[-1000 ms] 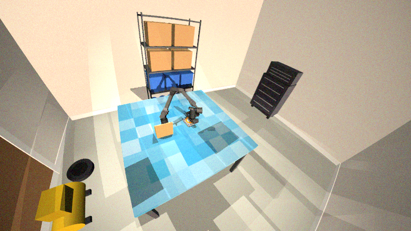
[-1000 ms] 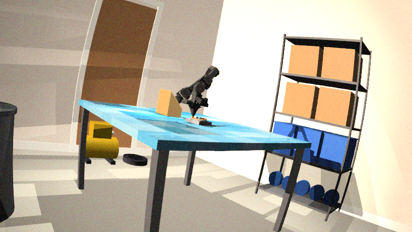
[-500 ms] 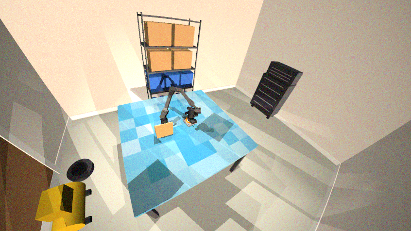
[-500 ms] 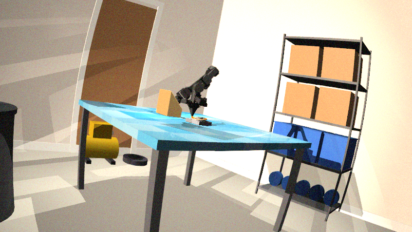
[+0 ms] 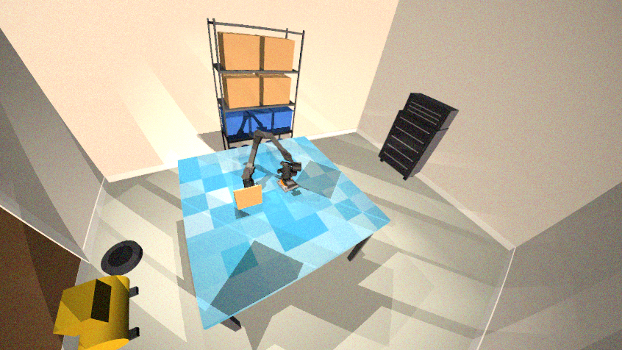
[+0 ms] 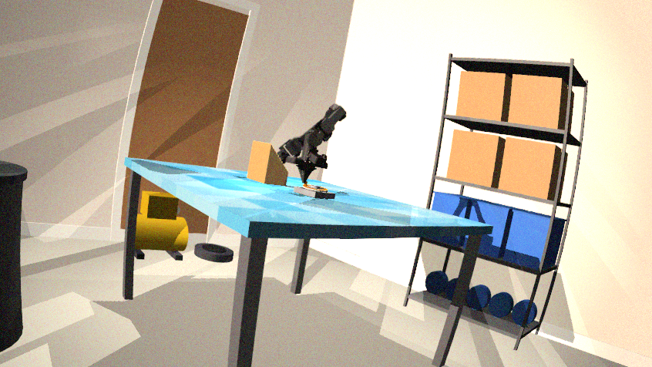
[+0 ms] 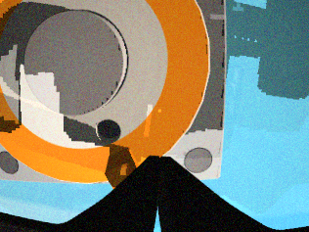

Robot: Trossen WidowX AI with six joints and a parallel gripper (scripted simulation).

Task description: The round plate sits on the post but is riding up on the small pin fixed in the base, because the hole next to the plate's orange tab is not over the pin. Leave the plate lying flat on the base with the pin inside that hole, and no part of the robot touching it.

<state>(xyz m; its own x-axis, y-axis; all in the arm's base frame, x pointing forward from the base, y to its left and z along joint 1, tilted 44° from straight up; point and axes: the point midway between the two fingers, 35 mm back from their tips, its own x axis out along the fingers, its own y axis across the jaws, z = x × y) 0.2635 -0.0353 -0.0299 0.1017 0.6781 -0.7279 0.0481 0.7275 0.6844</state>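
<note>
Now: gripper tip 40 mm short of the grey square base, 30 mm to the right of it and 20 mm above it.
</note>
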